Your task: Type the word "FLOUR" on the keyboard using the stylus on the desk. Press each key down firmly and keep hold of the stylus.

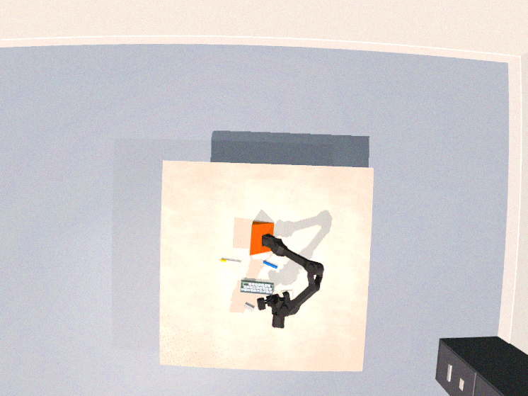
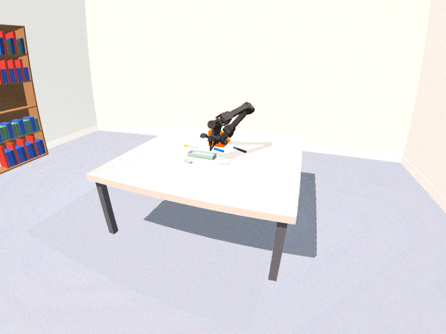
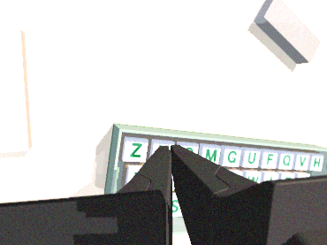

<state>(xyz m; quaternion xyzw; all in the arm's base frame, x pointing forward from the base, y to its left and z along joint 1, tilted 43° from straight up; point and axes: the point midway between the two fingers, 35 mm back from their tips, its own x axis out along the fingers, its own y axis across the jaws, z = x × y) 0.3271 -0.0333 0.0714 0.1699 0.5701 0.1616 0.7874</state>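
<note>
My gripper tip is 190 mm past the blue stylus, 20 mm to the left of it and 50 mm above it. From my gripper tip the other things lie so: dark pen: 240 mm behind, 140 mm to the left, 50 mm below; then grey piece: 90 mm ahead, 130 mm to the right, 60 mm below; then yellow-tipped white pen: 210 mm behind, 250 mm to the right, 50 mm below.
</note>
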